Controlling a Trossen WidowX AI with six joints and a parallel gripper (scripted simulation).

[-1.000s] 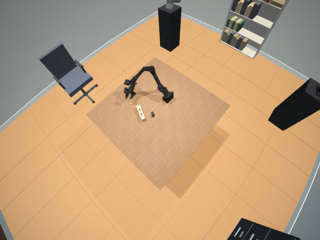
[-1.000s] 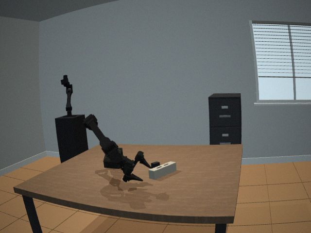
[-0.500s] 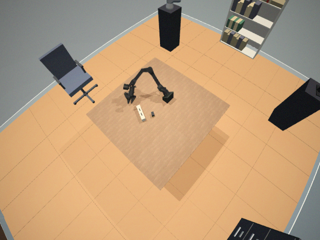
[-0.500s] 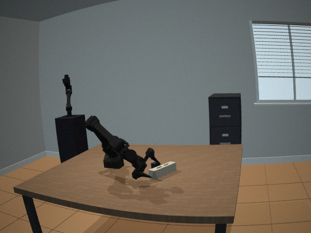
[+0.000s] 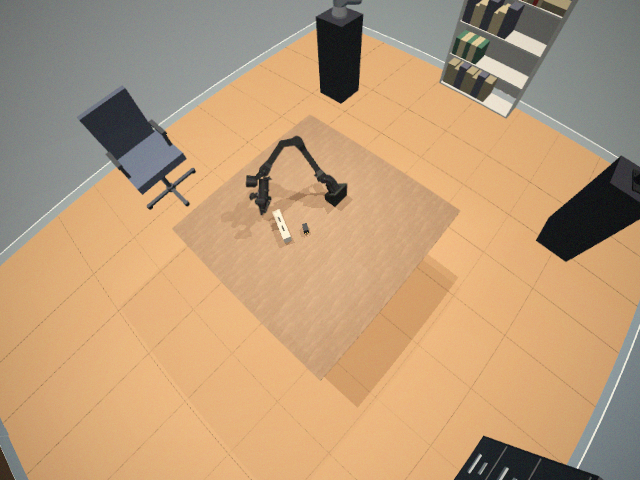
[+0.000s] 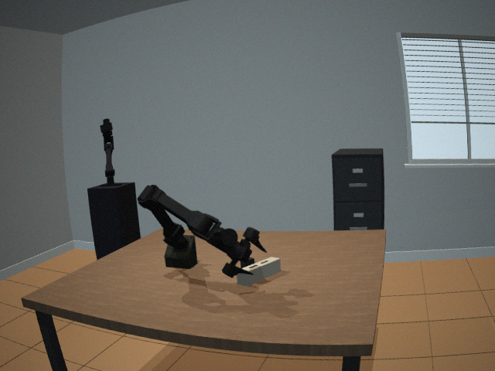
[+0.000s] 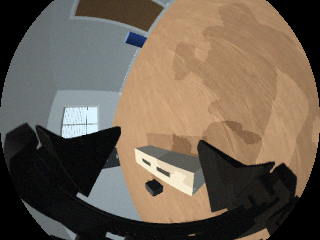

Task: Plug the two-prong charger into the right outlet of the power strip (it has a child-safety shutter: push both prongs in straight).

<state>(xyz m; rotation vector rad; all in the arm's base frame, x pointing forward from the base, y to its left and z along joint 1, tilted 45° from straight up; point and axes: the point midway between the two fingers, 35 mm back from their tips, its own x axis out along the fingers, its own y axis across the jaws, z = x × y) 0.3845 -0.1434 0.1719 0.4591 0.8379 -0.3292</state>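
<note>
My gripper tip is 110 mm past the dark charger, 240 mm to the right of it and 80 mm above it.
</note>
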